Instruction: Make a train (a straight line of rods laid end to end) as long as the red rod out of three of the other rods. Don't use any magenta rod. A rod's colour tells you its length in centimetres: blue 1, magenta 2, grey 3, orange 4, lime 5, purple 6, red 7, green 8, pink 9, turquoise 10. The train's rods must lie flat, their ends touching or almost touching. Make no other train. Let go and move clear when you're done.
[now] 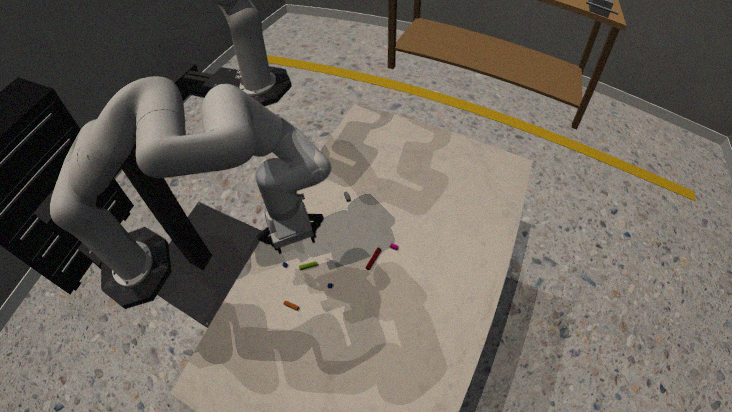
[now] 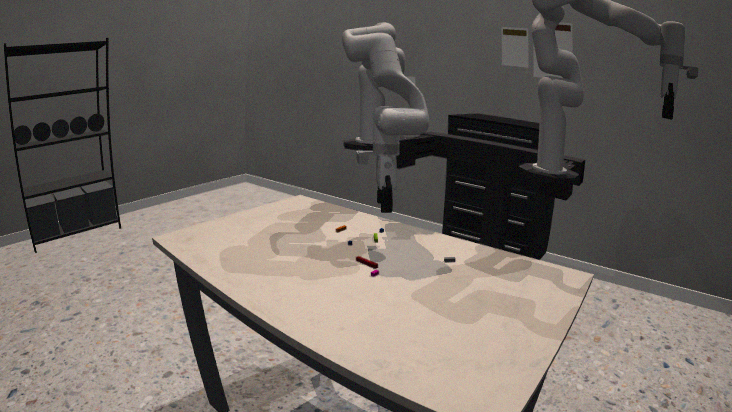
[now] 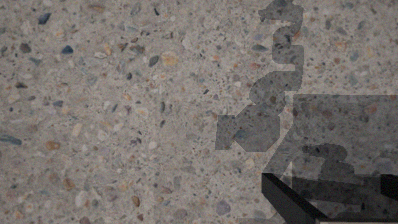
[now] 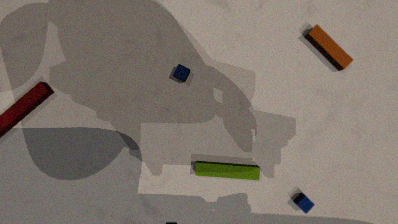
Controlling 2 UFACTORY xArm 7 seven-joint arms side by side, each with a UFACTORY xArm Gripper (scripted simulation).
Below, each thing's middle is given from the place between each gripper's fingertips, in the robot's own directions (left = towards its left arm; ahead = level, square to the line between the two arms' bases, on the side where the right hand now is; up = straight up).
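Counted from my right hand (image 2: 384, 207), the lime rod (image 4: 203, 168) is 30 mm ahead, 10 mm to the right and 100 mm below. The orange rod (image 4: 316, 36) lies 30 mm ahead of my right hand as well, but 140 mm to the right of it and, again, 100 mm below it.
From my left hand (image 2: 666, 118), I find the lime rod 320 mm ahead, 840 mm to the right and 470 mm below, while the orange rod is 320 mm ahead of my left hand, 970 mm to the right of it and 470 mm below it.
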